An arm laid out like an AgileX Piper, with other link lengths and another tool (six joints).
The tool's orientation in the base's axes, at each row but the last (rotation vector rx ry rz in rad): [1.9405 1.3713 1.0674]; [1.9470 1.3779 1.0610]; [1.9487 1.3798 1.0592]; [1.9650 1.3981 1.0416]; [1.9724 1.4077 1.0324]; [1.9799 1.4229 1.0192]
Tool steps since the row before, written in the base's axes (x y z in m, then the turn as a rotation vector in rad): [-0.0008 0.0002 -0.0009 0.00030 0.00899 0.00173]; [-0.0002 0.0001 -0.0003 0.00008 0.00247 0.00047]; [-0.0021 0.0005 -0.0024 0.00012 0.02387 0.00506]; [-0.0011 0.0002 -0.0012 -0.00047 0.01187 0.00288]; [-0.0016 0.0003 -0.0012 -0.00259 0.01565 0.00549]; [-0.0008 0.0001 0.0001 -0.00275 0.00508 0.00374]
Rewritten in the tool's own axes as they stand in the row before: [-0.0002 -0.0012 -0.0002 0.00901 -0.00158 -0.00051]; [0.0000 -0.0004 0.0000 0.00247 -0.00044 -0.00014]; [-0.0006 -0.0031 -0.0004 0.02394 -0.00420 -0.00219]; [-0.0004 -0.0016 -0.0002 0.01192 -0.00210 -0.00173]; [-0.0003 -0.0019 -0.0006 0.01585 -0.00260 -0.00487]; [0.0000 -0.0004 -0.0007 0.00537 -0.00047 -0.00428]
